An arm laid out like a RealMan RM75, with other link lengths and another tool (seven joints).
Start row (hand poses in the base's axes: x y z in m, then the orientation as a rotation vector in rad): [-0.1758 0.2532 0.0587 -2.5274 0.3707 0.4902]
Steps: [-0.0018 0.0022 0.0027 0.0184 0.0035 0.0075]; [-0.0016 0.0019 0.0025 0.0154 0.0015 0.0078]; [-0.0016 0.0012 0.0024 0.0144 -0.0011 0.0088]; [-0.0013 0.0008 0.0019 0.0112 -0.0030 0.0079]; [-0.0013 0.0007 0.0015 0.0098 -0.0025 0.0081]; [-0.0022 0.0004 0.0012 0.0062 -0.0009 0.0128]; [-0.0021 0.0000 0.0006 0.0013 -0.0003 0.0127]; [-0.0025 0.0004 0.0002 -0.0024 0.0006 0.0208]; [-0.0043 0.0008 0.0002 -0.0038 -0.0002 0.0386]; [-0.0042 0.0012 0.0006 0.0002 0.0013 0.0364]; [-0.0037 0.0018 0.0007 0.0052 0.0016 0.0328]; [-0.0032 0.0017 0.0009 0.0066 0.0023 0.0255]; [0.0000 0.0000 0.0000 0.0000 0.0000 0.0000]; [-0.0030 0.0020 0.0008 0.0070 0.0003 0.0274]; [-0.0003 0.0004 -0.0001 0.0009 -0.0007 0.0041]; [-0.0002 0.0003 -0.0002 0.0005 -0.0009 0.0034]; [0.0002 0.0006 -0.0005 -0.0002 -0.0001 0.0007]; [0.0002 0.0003 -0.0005 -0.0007 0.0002 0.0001]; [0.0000 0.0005 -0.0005 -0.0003 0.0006 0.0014]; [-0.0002 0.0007 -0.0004 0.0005 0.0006 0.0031]
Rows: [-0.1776 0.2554 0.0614 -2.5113 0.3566 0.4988]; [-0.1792 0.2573 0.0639 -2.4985 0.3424 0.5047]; [-0.1808 0.2585 0.0663 -2.4873 0.3264 0.5076]; [-0.1821 0.2593 0.0682 -2.4792 0.3118 0.5075]; [-0.1834 0.2600 0.0697 -2.4724 0.2977 0.5081]; [-0.1856 0.2604 0.0709 -2.4699 0.2797 0.5125]; [-0.1877 0.2604 0.0715 -2.4719 0.2636 0.5175]; [-0.1902 0.2608 0.0717 -2.4792 0.2391 0.5269]; [-0.1945 0.2616 0.0719 -2.4919 0.1927 0.5427]; [-0.1987 0.2628 0.0725 -2.4992 0.1480 0.5593]; [-0.2024 0.2646 0.0732 -2.5002 0.1062 0.5744]; [-0.2056 0.2663 0.0741 -2.4978 0.0733 0.5872]; [-0.2056 0.2663 0.0741 -2.4978 0.0733 0.5872]; [-0.2086 0.2683 0.0749 -2.4955 0.0371 0.5981]; [-0.2089 0.2687 0.0748 -2.4955 0.0314 0.5988]; [-0.2091 0.2690 0.0746 -2.4958 0.0267 0.5990]; [-0.2089 0.2696 0.0741 -2.4961 0.0259 0.5992]; [-0.2087 0.2699 0.0736 -2.4967 0.0261 0.5996]; [-0.2087 0.2704 0.0731 -2.4970 0.0247 0.6010]; [-0.2089 0.2711 0.0727 -2.4968 0.0209 0.6030]
